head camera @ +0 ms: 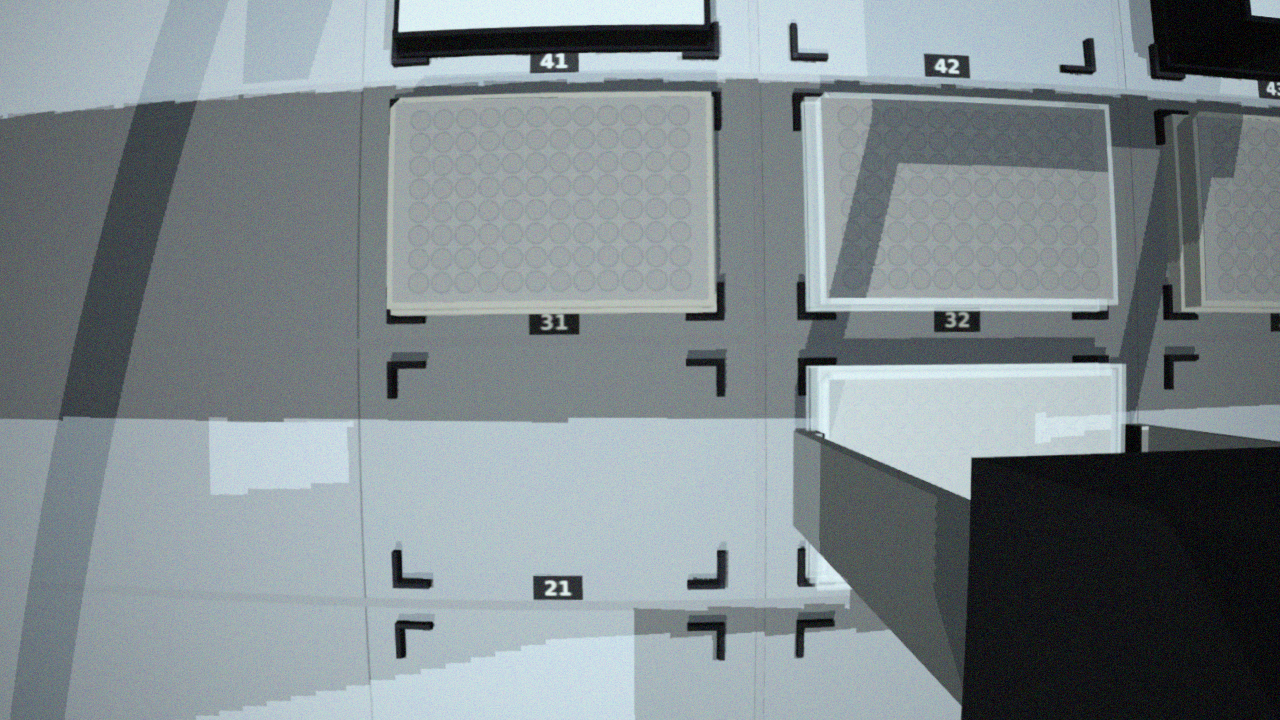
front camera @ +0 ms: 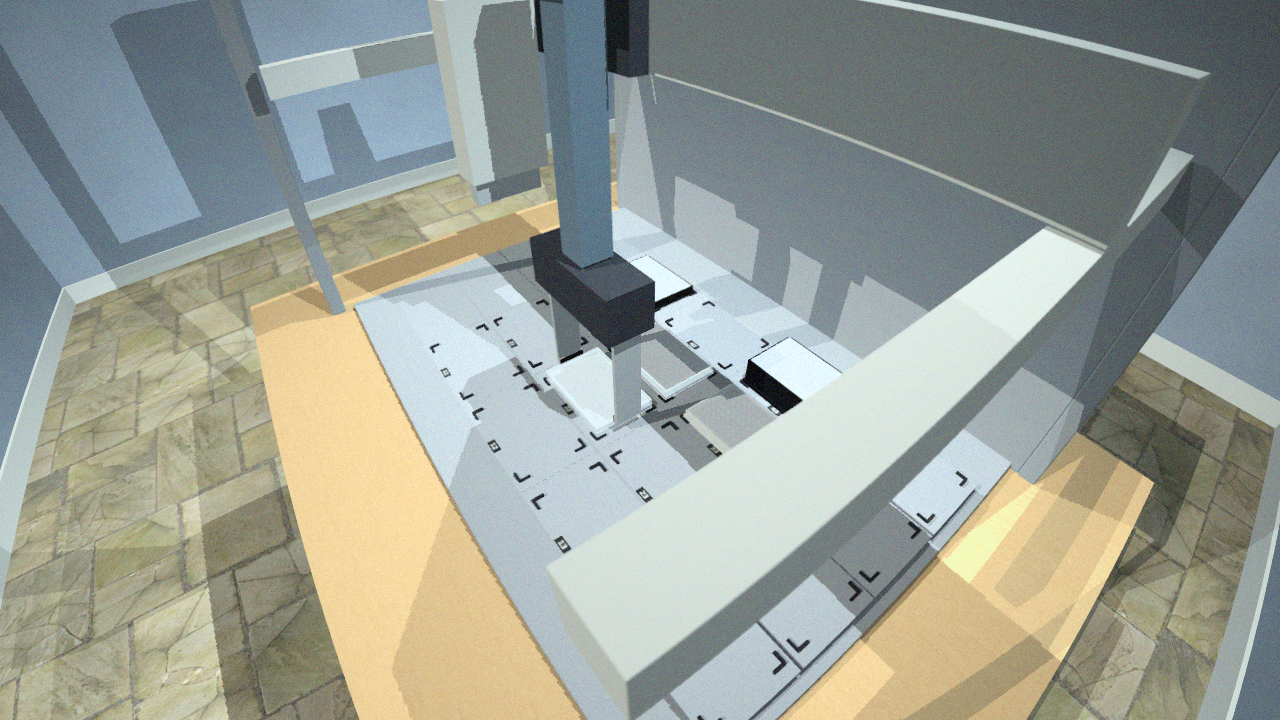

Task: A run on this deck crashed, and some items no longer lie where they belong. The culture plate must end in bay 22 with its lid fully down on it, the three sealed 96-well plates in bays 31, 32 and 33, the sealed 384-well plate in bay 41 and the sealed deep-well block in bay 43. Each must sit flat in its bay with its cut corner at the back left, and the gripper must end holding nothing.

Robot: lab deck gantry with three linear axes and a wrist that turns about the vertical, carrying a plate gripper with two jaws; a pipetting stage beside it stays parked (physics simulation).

I see my gripper, a clear lid and a grey wall panel.
My gripper also shows in the front camera view.
